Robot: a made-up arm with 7 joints.
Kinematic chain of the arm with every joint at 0, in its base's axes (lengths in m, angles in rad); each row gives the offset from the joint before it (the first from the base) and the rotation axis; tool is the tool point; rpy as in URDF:
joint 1: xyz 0 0 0.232 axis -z
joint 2: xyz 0 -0.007 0.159 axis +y
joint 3: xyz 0 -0.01 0.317 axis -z
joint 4: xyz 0 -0.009 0.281 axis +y
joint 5: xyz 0 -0.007 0.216 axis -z
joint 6: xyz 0 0 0.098 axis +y
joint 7: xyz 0 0 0.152 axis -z
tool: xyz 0 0 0 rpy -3.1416 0 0
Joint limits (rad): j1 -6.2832..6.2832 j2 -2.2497..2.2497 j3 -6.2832..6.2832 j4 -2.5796..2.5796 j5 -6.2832..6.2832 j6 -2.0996..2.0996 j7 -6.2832..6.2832
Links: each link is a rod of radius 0.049 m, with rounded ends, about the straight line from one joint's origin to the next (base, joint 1, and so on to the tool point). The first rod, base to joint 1, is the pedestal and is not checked.
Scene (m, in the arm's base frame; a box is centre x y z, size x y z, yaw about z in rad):
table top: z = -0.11
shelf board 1: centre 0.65 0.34 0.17 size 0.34 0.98 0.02 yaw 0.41
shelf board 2: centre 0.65 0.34 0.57 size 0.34 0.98 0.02 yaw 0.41
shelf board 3: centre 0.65 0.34 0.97 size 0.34 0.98 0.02 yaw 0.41
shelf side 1: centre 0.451 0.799 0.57 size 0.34 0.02 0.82 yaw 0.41
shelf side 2: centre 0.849 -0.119 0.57 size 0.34 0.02 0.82 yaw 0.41
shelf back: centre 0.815 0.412 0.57 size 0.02 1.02 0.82 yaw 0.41
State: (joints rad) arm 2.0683 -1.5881 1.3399 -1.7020 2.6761 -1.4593 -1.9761
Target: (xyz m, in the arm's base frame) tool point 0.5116 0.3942 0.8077
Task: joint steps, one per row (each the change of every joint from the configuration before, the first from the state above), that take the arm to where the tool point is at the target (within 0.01 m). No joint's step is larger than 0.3 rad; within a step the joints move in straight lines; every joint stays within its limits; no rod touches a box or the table.
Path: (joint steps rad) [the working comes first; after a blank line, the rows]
Joints at the target: 1.9804 -1.0533 1.6226 -1.6581 2.5762 -1.5102 -1.9761
Straight joint move there: touches shelf board 2.

1: -0.1587 -0.0261 -0.0300 -0.2925 -0.1327 0.1505 0.0000
2: -0.1588 -0.0262 -0.0301 -0.2926 -0.1327 0.1505 0.0000
3: -0.1587 -0.0261 -0.0300 -0.2925 -0.1328 0.1505 0.0000
4: 0.0223 0.2270 0.1953 0.1200 0.0191 -0.2019 0.0000
5: 0.0222 0.2271 0.1953 0.1200 0.0191 -0.2019 0.0000
6: 0.0223 0.2271 0.1953 0.1200 0.0191 -0.2019 0.0000
7: 0.1607 -0.0340 -0.1065 0.2808 0.1205 0.0516 0.0000
8: 0.1608 -0.0340 -0.1066 0.2807 0.1205 0.0517 0.0000

